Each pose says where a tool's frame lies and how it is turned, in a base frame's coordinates. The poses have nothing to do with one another.
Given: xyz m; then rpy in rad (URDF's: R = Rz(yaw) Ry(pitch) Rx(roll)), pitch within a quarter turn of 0, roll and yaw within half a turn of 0.
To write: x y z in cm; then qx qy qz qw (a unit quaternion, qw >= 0). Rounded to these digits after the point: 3 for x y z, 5 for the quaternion.
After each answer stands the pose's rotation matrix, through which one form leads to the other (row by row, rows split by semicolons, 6 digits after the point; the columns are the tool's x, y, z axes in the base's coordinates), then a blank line. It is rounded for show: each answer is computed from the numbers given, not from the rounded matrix.
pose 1, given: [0.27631, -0.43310, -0.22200, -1.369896, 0.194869, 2.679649]
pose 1, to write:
[27.631, -43.310, -22.200, -0.21748, -0.59567, 0.76440, 0.11654]
-0.878245 0.080918 -0.471316; 0.437253 -0.263203 -0.859962; -0.193638 -0.961341 0.195775

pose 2, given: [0.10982, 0.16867, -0.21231, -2.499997, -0.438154, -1.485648]
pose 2, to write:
[10.982, 16.867, -21.231, -0.72863, 0.57605, -0.36009, 0.08721]
0.077012 -0.776645 0.625213; -0.902256 -0.321128 -0.287770; 0.424269 -0.541940 -0.725463

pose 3, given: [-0.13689, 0.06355, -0.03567, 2.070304, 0.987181, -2.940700]
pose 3, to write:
[-13.689, 6.355, -3.567, -0.31654, 0.72923, 0.48806, 0.36031]
-0.539962 -0.813367 0.216506; -0.109958 0.323191 0.939924; -0.834476 0.483717 -0.263947

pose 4, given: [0.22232, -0.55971, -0.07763, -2.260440, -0.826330, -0.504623]
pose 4, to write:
[22.232, -55.971, -7.763, -0.84491, 0.04100, -0.44917, 0.28755]
0.593124 0.189041 0.782603; -0.327594 -0.831272 0.449076; 0.735450 -0.522734 -0.431118

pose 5, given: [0.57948, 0.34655, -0.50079, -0.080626, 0.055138, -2.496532]
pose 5, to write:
[57.948, 34.655, -50.079, 0.01335, 0.04694, -0.94695, 0.31764]
-0.797849 0.602840 0.004530; -0.600333 -0.793799 -0.097383; -0.055110 -0.080416 0.995237

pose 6, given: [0.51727, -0.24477, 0.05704, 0.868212, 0.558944, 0.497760]
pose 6, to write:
[51.727, -24.477, 5.704, 0.33018, 0.34213, 0.10235, 0.87376]
0.744937 0.047066 0.665473; 0.404797 0.761009 -0.506956; -0.530291 0.647031 0.547852

